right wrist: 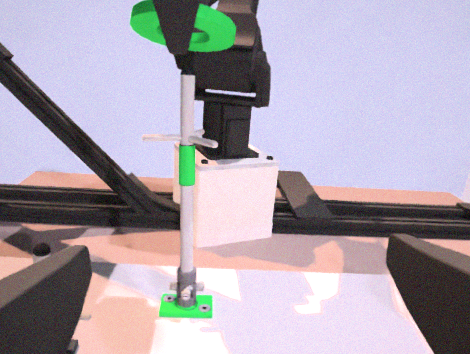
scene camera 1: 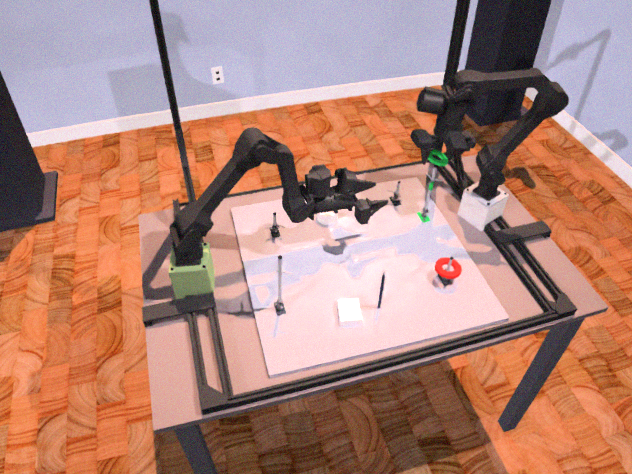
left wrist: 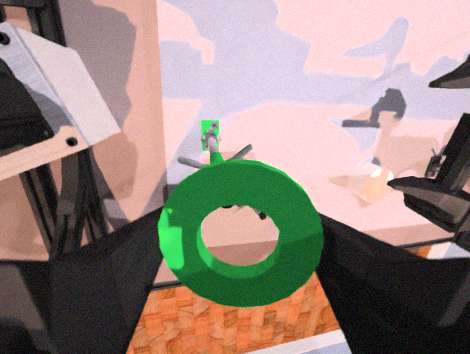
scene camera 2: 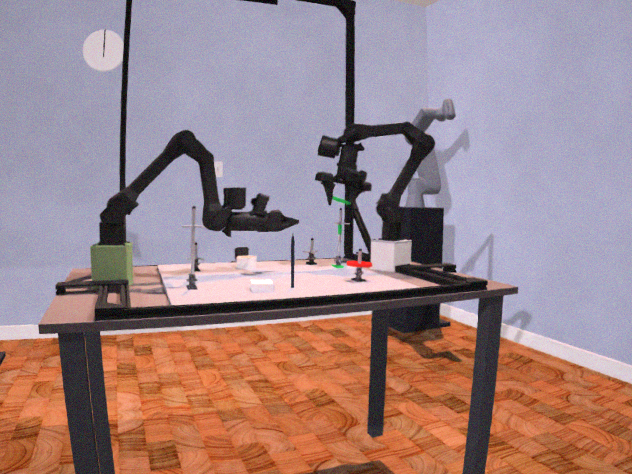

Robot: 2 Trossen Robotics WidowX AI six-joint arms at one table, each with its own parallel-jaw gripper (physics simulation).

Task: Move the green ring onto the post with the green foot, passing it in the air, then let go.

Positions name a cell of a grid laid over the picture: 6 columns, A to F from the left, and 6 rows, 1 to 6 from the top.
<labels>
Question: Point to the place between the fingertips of the right gripper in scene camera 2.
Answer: C3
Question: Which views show the left gripper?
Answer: The right wrist view, scene camera 1, the left wrist view and scene camera 2: all of them.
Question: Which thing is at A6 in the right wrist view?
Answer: The right gripper.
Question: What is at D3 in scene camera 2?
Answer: The left gripper.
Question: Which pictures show the right gripper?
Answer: The right wrist view, scene camera 1, the left wrist view and scene camera 2: all of them.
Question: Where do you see a green ring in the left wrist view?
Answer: D5
</labels>
